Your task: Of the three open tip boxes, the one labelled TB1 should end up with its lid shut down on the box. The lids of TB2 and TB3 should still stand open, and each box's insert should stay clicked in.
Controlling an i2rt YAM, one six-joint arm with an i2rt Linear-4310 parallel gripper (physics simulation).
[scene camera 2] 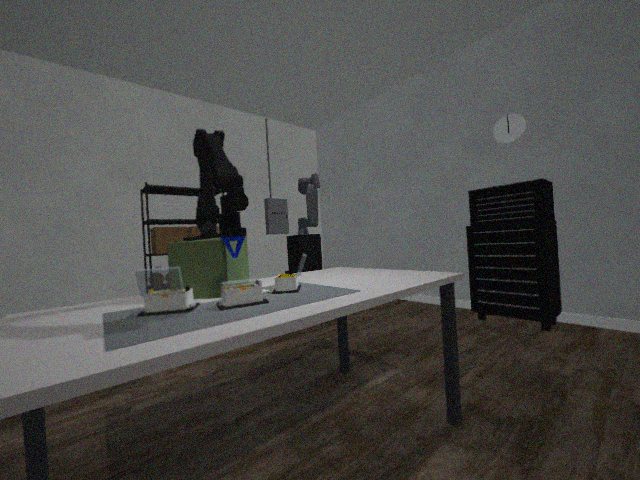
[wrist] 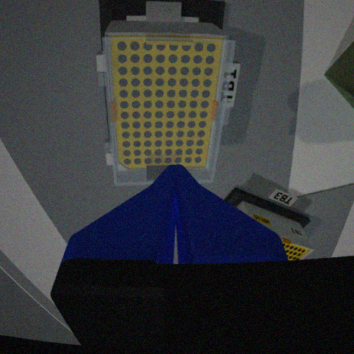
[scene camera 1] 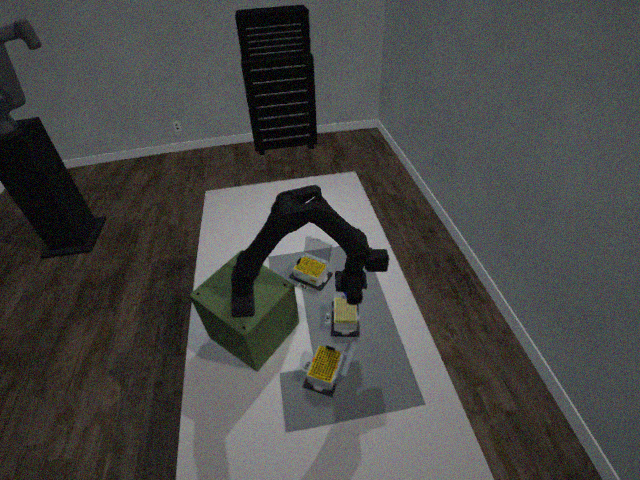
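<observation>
Visible: a TB3 box, the gripper.
</observation>
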